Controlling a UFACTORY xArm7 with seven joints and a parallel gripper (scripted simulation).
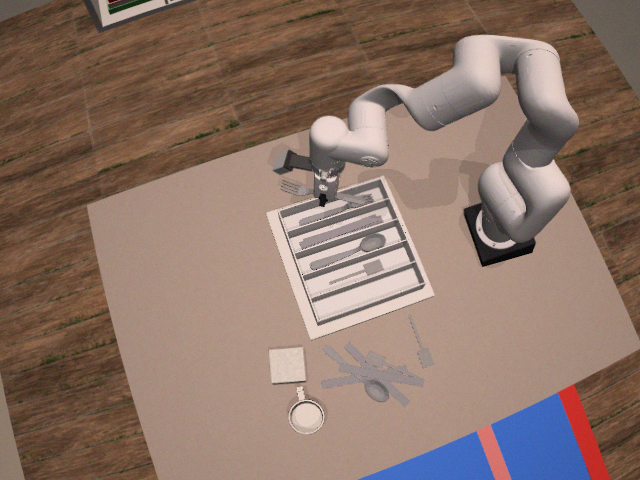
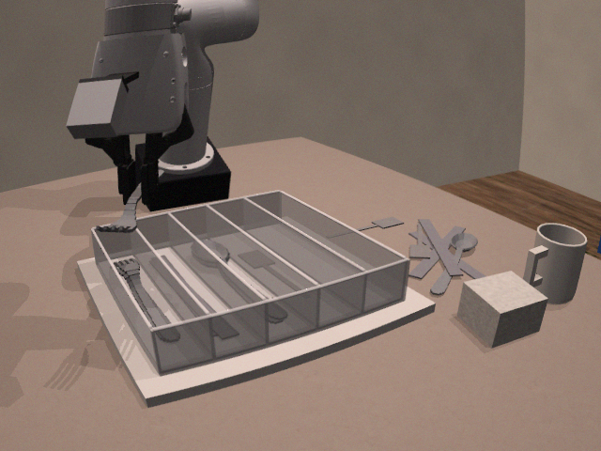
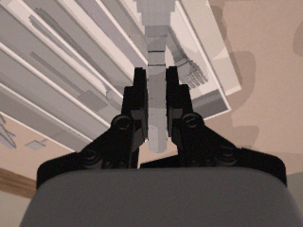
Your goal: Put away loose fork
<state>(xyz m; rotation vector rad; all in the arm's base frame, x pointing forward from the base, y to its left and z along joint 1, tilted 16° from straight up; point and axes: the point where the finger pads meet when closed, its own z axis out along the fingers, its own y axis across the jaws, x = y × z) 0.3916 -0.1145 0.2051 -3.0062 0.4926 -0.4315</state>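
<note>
Right now the tray is 50 mm behind my hand, 110 mm to the left of it and 110 mm below it. Round my hand: mug (110 mm ahead, 500 mm to the left, 130 mm below); block (140 mm ahead, 370 mm to the left, 140 mm below).
</note>
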